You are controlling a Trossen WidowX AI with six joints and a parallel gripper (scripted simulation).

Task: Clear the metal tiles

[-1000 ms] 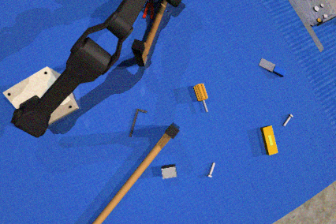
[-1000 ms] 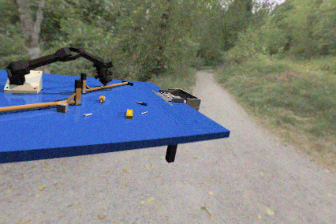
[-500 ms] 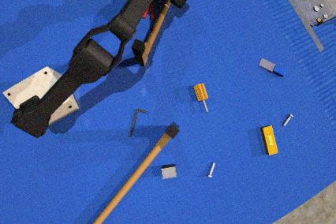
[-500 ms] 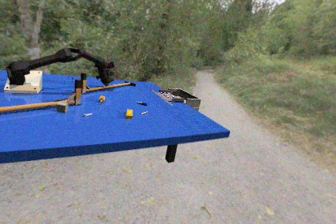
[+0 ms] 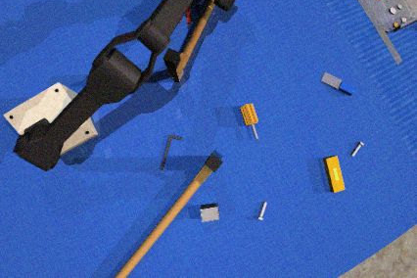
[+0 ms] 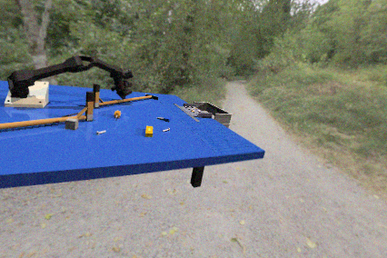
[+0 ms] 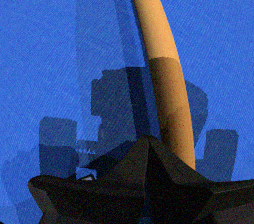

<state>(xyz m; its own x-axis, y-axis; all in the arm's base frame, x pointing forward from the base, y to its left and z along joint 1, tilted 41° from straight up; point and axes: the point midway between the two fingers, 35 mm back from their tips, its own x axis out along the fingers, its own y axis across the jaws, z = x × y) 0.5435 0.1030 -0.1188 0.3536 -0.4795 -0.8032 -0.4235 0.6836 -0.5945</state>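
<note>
Now: the long scraper 5 cm above my gripper tip and 3 cm ahead of it. From my gripper tip the other things lie so: black hex key (33 cm to the right, 29 cm behind, 1 cm below); red-handled tool (8 cm behind, 1 cm to the right, 1 cm below); orange-handled tool (36 cm to the right, 9 cm behind).
</note>
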